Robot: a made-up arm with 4 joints. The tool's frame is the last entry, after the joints.
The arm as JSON. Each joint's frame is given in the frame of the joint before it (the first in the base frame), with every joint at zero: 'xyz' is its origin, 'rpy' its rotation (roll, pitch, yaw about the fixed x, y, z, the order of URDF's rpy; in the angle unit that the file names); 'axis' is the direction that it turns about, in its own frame. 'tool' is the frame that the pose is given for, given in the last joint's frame.
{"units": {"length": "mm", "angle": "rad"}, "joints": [
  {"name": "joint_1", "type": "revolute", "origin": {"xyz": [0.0, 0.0, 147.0], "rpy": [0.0, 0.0, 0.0]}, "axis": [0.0, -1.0, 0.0]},
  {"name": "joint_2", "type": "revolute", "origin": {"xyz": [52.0, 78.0, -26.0], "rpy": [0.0, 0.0, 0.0]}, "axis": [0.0, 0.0, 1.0]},
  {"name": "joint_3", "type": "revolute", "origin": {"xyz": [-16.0, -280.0, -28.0], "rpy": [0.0, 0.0, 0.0]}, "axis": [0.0, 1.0, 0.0]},
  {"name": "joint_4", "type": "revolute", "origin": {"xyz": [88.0, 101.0, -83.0], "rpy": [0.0, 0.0, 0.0]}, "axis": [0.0, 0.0, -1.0]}
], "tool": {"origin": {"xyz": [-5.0, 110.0, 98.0], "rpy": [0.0, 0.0, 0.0]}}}
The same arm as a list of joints. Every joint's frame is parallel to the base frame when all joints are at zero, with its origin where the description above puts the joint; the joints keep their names.
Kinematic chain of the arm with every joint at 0, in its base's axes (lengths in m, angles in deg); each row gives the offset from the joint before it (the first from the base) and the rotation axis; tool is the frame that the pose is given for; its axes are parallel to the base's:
joint_1: xyz 0.0000 0.0000 0.1470 axis -y
joint_2: xyz 0.0520 0.0780 -0.0260 axis +z
joint_3: xyz -0.0160 -0.2800 -0.0280 axis +y
joint_4: xyz 0.0880 0.1010 -0.0830 axis -z
tool: xyz -0.0050 0.1100 0.0980

